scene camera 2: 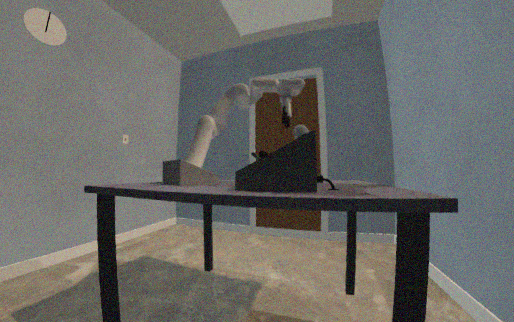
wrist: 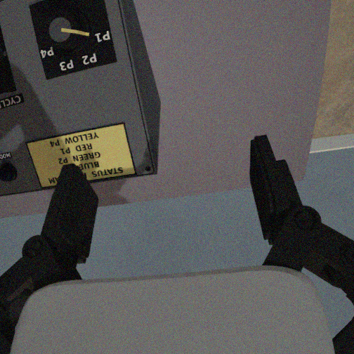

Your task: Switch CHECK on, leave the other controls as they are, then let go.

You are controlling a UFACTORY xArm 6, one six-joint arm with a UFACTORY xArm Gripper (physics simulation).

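Places are measured from the arm's base along level axes (x ahead, y left, z up), in centimetres.
Where they show: gripper, fingertip midpoint: (scene camera 2: pixel 286 125); arm's base at its link origin: (scene camera 2: pixel 191 168).
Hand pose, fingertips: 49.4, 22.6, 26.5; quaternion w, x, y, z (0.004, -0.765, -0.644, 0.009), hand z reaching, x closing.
Things, the pixels of their top centre, and the offset from my fingertips, as dx, dy, dz. "spot": a spot on its surface instead.
- pale dome at a spot on its surface: (scene camera 2: pixel 301 131) spot: +4.7, -53.1, -15.8
- black cable at a spot on its surface: (scene camera 2: pixel 328 182) spot: +13.3, -49.7, -31.9
The dark sloped control box (scene camera 2: pixel 287 167) (wrist: pixel 90 102) stands on the table; part of its grey panel shows upside down in the wrist view. A rotary dial (wrist: pixel 60 29) has its yellow pointer towards P1. Partly cut-off labels beginning "CYCL" (wrist: pixel 10 102) and "MOD" (wrist: pixel 5 155) are at the left edge, with a dark round part (wrist: pixel 7 171) by the latter. No label reading CHECK shows in either view, so its switch cannot be made out. My gripper (scene camera 2: pixel 286 123) (wrist: pixel 165 168) is open and empty, above the high end of the box and apart from it.
A yellow status label (wrist: pixel 115 150) is on the panel's corner. A pale dome (scene camera 2: pixel 301 131) rises at the box's high end, small dark parts (scene camera 2: pixel 262 154) stick up from its slope, and a black cable (scene camera 2: pixel 328 182) leaves its back. The table (scene camera 2: pixel 165 194) (wrist: pixel 225 100) ends beyond the box.
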